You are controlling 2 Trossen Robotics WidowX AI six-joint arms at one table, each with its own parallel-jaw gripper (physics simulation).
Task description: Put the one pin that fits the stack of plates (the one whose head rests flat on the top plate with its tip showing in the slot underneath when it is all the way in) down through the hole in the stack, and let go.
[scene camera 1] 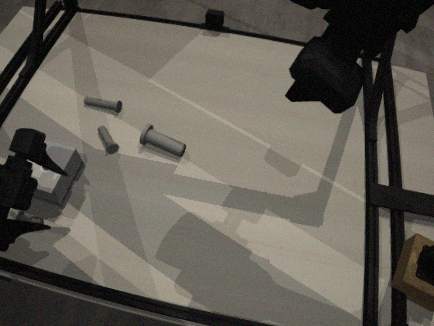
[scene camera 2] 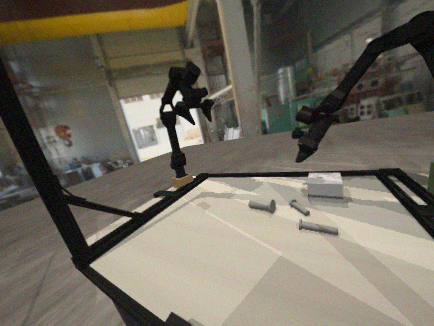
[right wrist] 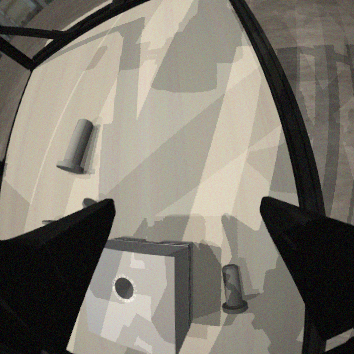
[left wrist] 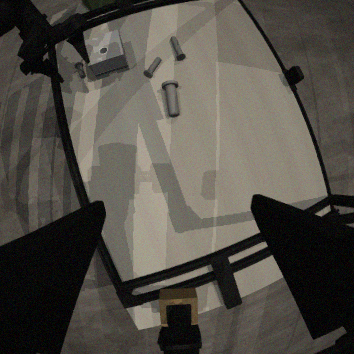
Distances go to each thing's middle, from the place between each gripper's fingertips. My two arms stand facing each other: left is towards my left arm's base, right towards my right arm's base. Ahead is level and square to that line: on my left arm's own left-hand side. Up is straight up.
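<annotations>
A grey stack of plates [scene camera 1: 52,188] sits 70 mm behind my right hand, 90 mm to the right of it and 70 mm below it. Going by its middle, the grey stack of plates is nearer to my right hand than to my left gripper.
My left gripper, measured from the grey stack of plates, is 430 mm to the left of it, 80 mm short of it and 320 mm above it.
</annotations>
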